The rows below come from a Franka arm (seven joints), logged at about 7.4 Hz.
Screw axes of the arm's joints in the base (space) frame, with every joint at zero. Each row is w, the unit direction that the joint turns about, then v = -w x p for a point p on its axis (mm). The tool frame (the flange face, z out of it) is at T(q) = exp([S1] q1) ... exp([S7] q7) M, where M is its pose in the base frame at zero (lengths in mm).
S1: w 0 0 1 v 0 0 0
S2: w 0 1 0 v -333 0 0
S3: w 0 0 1 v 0 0 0
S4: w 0 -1 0 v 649 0 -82.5
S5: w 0 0 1 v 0 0 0
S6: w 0 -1 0 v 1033 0 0
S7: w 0 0 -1 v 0 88 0
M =
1 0 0 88
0 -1 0 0
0 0 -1 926
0 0 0 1
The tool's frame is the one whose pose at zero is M.
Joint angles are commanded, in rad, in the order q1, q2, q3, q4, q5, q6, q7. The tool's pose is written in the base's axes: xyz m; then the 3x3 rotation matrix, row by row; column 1 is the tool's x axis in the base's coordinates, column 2 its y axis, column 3 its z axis. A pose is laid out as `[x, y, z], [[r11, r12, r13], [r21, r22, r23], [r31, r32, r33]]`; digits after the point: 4 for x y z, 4 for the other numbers.
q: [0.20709 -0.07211 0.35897 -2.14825 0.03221 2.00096 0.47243]
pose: [0.4331, 0.2798, 0.4247], [[0.9945, 0.0783, -0.0693], [0.0757, -0.9964, -0.0391], [-0.0721, 0.0337, -0.9968]]
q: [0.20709 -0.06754 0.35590 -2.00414 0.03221 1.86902 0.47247]
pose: [0.4455, 0.2877, 0.4785], [[0.9948, 0.0791, -0.0645], [0.0772, -0.9965, -0.0319], [-0.0668, 0.0268, -0.9974]]
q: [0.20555 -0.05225 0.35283 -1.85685 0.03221 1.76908 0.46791]
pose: [0.4576, 0.2931, 0.5323], [[0.9958, 0.0827, -0.0399], [0.0824, -0.9966, -0.0089], [-0.0405, 0.0056, -0.9992]]
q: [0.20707 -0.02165 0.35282 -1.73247 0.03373 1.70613 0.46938]
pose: [0.4678, 0.2990, 0.5707], [[0.9962, 0.0855, -0.0188], [0.0858, -0.9961, 0.0188], [-0.0171, -0.0204, -0.9996]]
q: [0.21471 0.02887 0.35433 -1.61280 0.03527 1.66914 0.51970]
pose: [0.4806, 0.3082, 0.5982], [[0.9989, 0.0461, 0.0004], [0.0460, -0.9975, 0.0538], [0.0029, -0.0537, -0.9986]]
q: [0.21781 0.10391 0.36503 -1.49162 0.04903 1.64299 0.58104]
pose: [0.4977, 0.3203, 0.6132], [[1.0000, -0.0033, -0.0017], [-0.0031, -0.9948, 0.1015], [-0.0021, -0.1015, -0.9948]]
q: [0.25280 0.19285 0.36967 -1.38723 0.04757 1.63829 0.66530]
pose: [0.5118, 0.3446, 0.6122], [[0.9985, -0.0537, -0.0094], [-0.0519, -0.9894, 0.1359], [-0.0166, -0.1352, -0.9907]]
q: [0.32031 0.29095 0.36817 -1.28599 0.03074 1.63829 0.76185]
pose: [0.5183, 0.3825, 0.6017], [[0.9954, -0.0940, -0.0210], [-0.0897, -0.9840, 0.1540], [-0.0351, -0.1514, -0.9879]]
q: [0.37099 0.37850 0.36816 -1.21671 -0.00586 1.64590 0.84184]
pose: [0.5257, 0.4119, 0.5801], [[0.9907, -0.1329, -0.0274], [-0.1277, -0.9813, 0.1442], [-0.0461, -0.1393, -0.9892]]
